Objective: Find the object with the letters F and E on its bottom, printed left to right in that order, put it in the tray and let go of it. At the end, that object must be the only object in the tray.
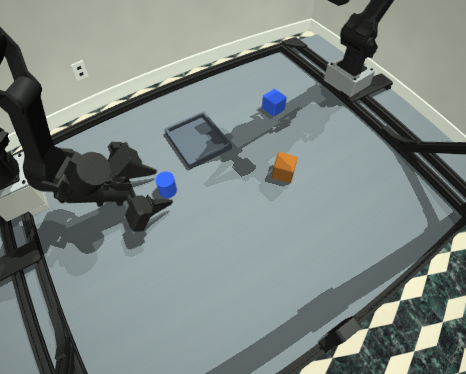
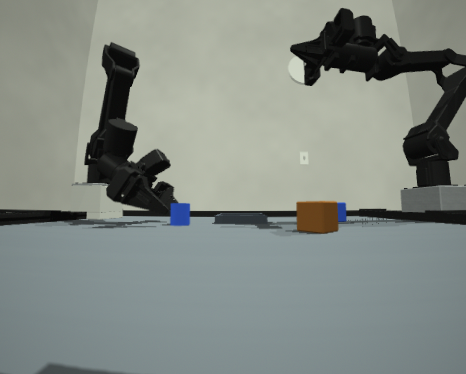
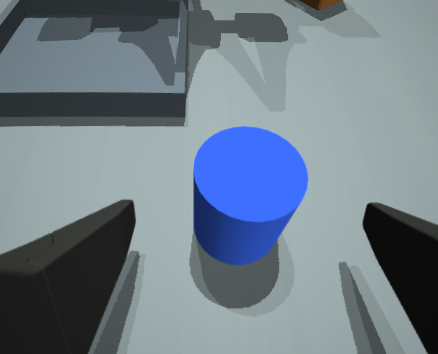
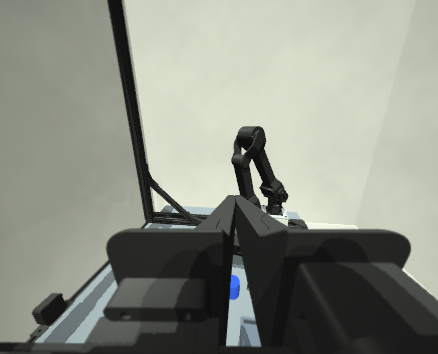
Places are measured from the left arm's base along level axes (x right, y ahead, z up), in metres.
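Where they show: left gripper, fingertip midpoint: (image 1: 163, 186) (image 2: 176, 212) (image 3: 250, 212) (image 4: 231, 283); right gripper, fingertip midpoint: (image 2: 290, 48) (image 4: 234, 201); left arm's base at its link origin: (image 1: 5, 176) (image 2: 99, 185) (image 4: 273, 211); right arm's base at its link origin: (image 1: 351, 66) (image 2: 434, 187).
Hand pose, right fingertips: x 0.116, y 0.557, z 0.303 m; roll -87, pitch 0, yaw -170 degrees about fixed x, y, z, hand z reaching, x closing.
Observation:
Things, the pixels of their top centre, and the offset from my right fingertips.
- blue cylinder at its top centre: (image 3: 251, 168) (image 1: 164, 179) (image 2: 180, 203) (image 4: 232, 281) dx +0.026, dy -0.241, dz -0.359 m
- blue cube at its top centre: (image 1: 275, 96) (image 2: 332, 202) dx -0.080, dy +0.101, dz -0.357 m
- orange cube at its top centre: (image 2: 316, 201) (image 1: 286, 161) dx +0.108, dy +0.004, dz -0.357 m
- tray at its top centre: (image 3: 84, 34) (image 1: 197, 136) (image 2: 240, 214) dx -0.072, dy -0.123, dz -0.384 m
A blue cylinder (image 1: 166, 184) (image 2: 180, 214) (image 3: 250, 175) (image 4: 234, 287) stands upright. A blue cube (image 1: 274, 103) (image 2: 342, 212) is near the right arm's base. An orange cube (image 1: 285, 168) (image 2: 317, 217) (image 3: 321, 4) lies right of the tray (image 1: 176, 150) (image 2: 241, 218) (image 3: 92, 105), which holds shadows and no object. The objects' bottoms are hidden; no letters show. My left gripper (image 1: 163, 187) (image 2: 171, 202) (image 3: 250, 212) is open, low over the table, its fingers on either side of the cylinder with gaps. My right gripper (image 2: 293, 48) (image 4: 234, 201) is shut and empty, high above the table.
Black frame rails (image 1: 427, 175) edge the table. The left arm's base (image 1: 27, 197) and right arm's base (image 1: 349, 77) stand at opposite ends. The right arm's shadow falls across the tray and the table beside it.

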